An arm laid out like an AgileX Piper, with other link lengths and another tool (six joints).
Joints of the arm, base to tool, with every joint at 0 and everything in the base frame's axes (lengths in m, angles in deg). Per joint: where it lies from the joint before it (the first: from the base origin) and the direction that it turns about. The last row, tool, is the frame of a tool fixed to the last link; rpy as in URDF.
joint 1: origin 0 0 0.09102 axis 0 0 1
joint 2: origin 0 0 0 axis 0 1 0
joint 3: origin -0.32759 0 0.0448 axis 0 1 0
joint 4: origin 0.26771 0 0.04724 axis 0.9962 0 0.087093
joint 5: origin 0 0 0 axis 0 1 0
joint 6: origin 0.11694 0 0.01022 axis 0.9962 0 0.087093
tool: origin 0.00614 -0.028 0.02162 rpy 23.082 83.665 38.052
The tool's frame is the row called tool.
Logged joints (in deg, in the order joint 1, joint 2, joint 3, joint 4, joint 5, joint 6), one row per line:
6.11 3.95 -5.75 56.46 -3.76 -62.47
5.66 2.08 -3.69 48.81 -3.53 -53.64
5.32 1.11 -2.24 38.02 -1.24 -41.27
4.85 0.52 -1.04 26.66 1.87 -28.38
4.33 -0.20 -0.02 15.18 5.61 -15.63
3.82 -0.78 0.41 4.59 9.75 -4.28
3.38 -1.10 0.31 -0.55 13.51 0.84
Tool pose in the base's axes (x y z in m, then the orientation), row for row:
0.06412 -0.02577 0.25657 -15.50 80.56 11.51
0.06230 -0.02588 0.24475 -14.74 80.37 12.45
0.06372 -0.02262 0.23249 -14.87 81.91 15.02
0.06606 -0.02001 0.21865 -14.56 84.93 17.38
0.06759 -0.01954 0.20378 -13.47 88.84 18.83
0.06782 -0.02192 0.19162 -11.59 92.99 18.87
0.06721 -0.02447 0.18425 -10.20 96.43 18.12
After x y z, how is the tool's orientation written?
As a rotation vector, in degrees.
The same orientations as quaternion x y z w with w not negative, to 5 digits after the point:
-0.12379 0.64336 0.09192 0.74987
-0.11776 0.64211 0.09947 0.75096
-0.11830 0.65162 0.11949 0.73967
-0.11496 0.67057 0.13723 0.71992
-0.10537 0.69496 0.14730 0.69587
-0.08981 0.72060 0.14623 0.67178
-0.07842 0.74136 0.13931 0.65179

